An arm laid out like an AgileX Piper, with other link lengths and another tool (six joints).
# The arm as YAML. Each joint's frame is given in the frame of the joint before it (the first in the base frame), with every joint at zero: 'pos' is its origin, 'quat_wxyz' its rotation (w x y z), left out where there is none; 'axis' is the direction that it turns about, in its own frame. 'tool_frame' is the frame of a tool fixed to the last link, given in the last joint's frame.
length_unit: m
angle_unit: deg
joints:
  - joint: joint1
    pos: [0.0, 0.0, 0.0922]
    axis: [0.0, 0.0, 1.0]
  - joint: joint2
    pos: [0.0, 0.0, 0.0]
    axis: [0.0, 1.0, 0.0]
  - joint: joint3
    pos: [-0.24, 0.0, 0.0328]
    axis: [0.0, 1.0, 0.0]
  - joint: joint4
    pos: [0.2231, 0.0, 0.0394]
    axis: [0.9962, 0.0, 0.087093]
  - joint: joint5
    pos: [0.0, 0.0, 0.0]
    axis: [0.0, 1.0, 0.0]
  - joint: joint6
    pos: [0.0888, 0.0, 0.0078]
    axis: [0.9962, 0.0, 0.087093]
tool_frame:
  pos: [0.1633, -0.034, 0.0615]
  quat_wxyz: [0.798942, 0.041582, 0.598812, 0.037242]
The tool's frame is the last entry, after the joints.
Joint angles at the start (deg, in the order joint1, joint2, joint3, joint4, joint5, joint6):
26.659 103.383 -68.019 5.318 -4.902 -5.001
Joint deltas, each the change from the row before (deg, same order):
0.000 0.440 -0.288 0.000 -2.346 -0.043
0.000 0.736 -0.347 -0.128 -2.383 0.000
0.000 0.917 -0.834 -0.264 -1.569 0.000
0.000 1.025 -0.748 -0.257 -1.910 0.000
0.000 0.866 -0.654 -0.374 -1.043 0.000
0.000 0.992 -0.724 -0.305 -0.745 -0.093
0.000 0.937 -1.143 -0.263 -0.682 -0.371
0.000 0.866 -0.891 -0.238 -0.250 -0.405
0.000 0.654 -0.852 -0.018 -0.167 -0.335
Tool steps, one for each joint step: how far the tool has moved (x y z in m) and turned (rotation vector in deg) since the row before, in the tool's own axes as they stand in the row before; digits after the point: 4 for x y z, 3 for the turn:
-0.0092 0.0002 0.0016 -0.047 -2.194 -0.036
-0.0072 0.0001 0.0026 -0.056 -1.995 -0.123
-0.0057 0.0006 0.0037 -0.125 -1.485 -0.241
-0.0054 0.0005 0.0038 -0.119 -1.633 -0.237
-0.0021 0.0007 0.0033 -0.162 -0.830 -0.342
0.0000 0.0006 0.0036 -0.144 -0.476 -0.372
-0.0037 0.0011 0.0041 -0.219 -0.886 -0.590
-0.0002 0.0009 0.0035 -0.192 -0.274 -0.608
-0.0014 0.0005 0.0029 -0.087 -0.365 -0.339

